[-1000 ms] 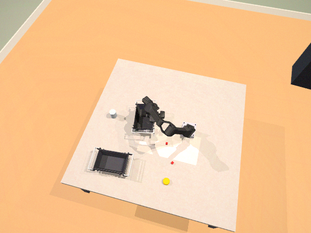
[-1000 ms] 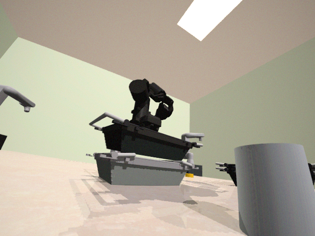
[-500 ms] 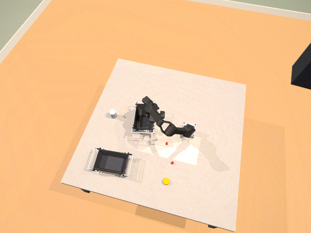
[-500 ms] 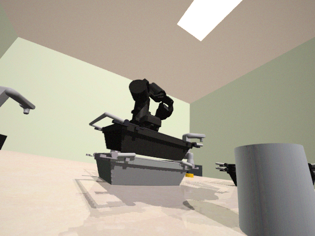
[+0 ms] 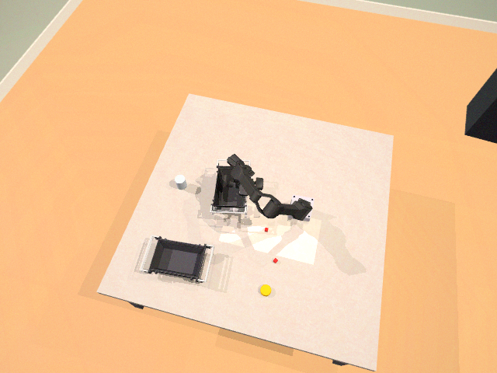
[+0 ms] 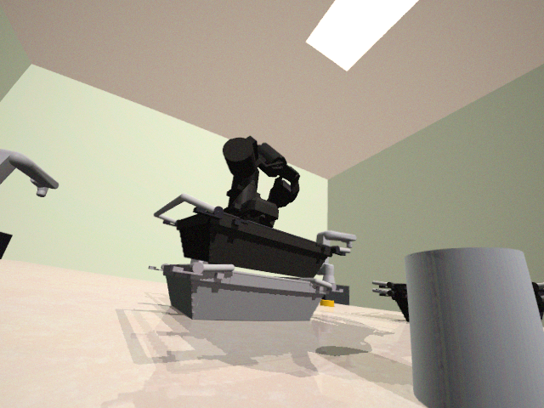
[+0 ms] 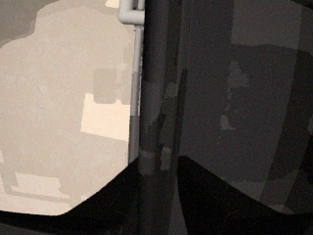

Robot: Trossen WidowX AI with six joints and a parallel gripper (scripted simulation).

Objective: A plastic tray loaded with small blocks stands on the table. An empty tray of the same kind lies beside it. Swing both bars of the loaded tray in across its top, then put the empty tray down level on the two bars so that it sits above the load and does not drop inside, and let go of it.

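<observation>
My gripper tip is 60 mm short of the dark tray, 30 mm below it and 20 mm to the right of it. Round my gripper tip: yellow disc (430 mm to the left, 270 mm behind, 80 mm below).
</observation>
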